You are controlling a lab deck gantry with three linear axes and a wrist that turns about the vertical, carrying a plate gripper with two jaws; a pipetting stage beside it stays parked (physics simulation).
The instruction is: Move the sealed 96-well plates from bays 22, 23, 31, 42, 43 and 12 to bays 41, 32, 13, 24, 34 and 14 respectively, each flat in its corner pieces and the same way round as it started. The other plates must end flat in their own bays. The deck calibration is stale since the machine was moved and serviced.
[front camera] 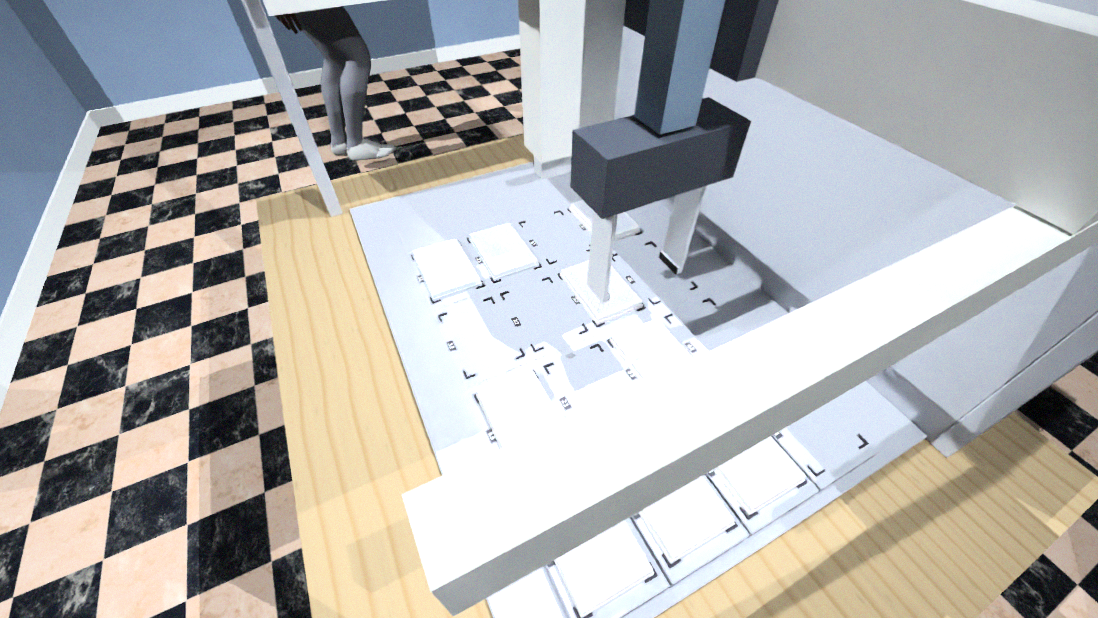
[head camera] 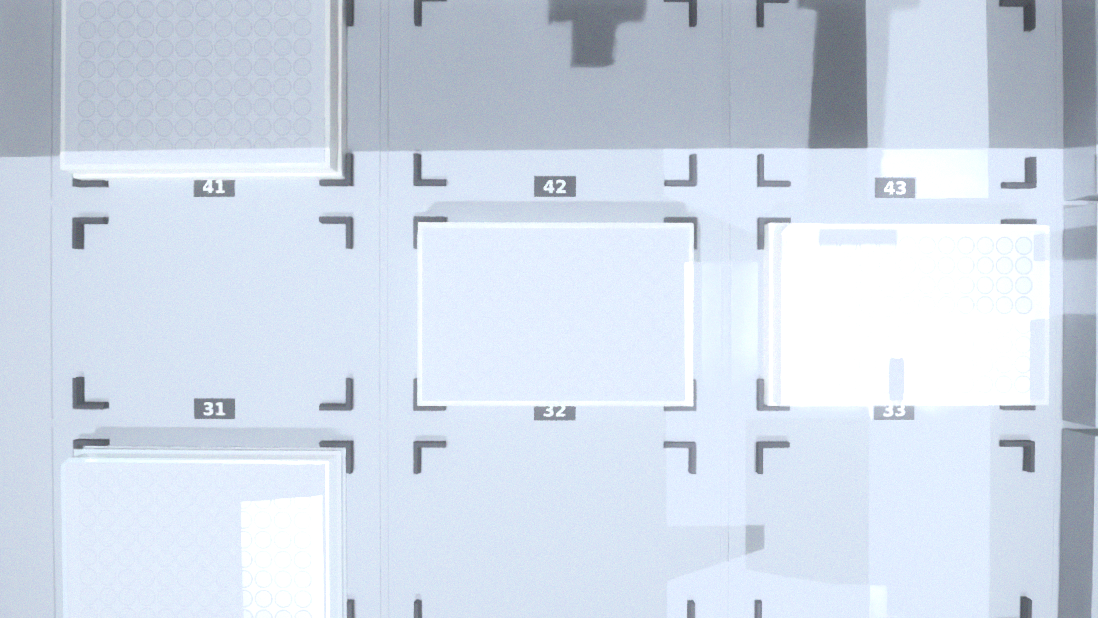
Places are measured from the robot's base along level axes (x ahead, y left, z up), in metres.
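Where they show: gripper, fingertip midpoint: (front camera: 635, 278); robot's base, link origin: (front camera: 413, 255).
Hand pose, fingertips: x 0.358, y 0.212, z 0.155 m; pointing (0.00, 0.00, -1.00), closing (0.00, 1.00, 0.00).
Things, the pixels of their top centre, and the offset from my fingertips. "spot": a spot on its surface instead.
- bay 41, surface spot: (head camera: 199, 84) spot: 0.147 m left, 0.287 m back, 0.140 m down
- bay 32, surface spot: (head camera: 553, 314) spot: 0.042 m left, 0.128 m back, 0.140 m down
- Bay 31, surface spot: (head camera: 213, 307) spot: 0.046 m left, 0.291 m back, 0.155 m down
- bay 42, surface spot: (head camera: 522, 99) spot: 0.144 m left, 0.142 m back, 0.155 m down
- bay 43, surface spot: (head camera: 776, 92) spot: 0.147 m left, 0.020 m back, 0.155 m down
- plate, top centre: (front camera: 523, 415) 0.174 m right, 0.035 m ahead, 0.140 m down
- bay 33, surface spot: (head camera: 906, 322) spot: 0.037 m left, 0.032 m ahead, 0.141 m down
- far left corner, surface spot: (front camera: 445, 268) spot: 0.174 m right, 0.283 m back, 0.140 m down
In the head view, sealed white plates sit in bay 41 (head camera: 199, 84) (front camera: 628, 224), partly cut off, and in bay 32 (head camera: 553, 314) (front camera: 591, 276). Both look flat. Bay 31 (head camera: 213, 307), bay 42 (head camera: 522, 99) and bay 43 (head camera: 776, 92) hold no plate. In the front view three plates (front camera: 603, 568) (front camera: 687, 518) (front camera: 760, 472) sit in the near row; their labels are unreadable. Another plate (front camera: 510, 399) at the left is washed out by glare. My gripper (front camera: 636, 280) is open and empty, above the deck, one jaw overlapping the bay 32 plate in the front view.
Other plates sit in bay 33 (head camera: 906, 322) and below bay 31 (head camera: 153, 537) (front camera: 503, 249), with one more at the far left corner (front camera: 445, 268). A white beam (front camera: 691, 429) crosses the front view and hides part of the deck. A white upright (front camera: 560, 84) stands behind the gripper.
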